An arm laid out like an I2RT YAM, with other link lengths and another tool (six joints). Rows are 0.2 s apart.
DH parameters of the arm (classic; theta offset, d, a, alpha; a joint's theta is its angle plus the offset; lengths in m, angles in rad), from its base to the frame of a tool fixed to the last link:
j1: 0 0.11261 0.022 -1.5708
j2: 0 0 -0.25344 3.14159
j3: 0.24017 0 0.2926 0
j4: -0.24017 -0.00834 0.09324 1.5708
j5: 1.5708 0.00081 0 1.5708
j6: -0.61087 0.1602 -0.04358 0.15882
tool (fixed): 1.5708 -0.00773 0 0
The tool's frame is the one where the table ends.
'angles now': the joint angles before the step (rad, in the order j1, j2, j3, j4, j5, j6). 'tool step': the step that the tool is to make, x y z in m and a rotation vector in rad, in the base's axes. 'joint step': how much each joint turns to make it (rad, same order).
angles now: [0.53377, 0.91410, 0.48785, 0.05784, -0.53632, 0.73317]
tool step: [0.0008, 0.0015, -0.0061, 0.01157, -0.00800, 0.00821]
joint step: [-0.00067, 0.02026, -0.02314, 0.05760, -0.01039, 0.00277]
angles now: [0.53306, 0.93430, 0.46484, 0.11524, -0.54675, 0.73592]
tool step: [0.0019, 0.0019, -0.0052, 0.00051, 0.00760, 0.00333]
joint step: [0.00076, 0.02676, -0.00366, 0.02605, -0.00391, 0.00367]
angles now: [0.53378, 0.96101, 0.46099, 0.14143, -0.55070, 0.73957]
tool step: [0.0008, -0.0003, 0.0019, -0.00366, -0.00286, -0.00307]
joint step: [-0.00079, -0.00265, 0.00757, -0.01177, 0.00375, -0.00412]
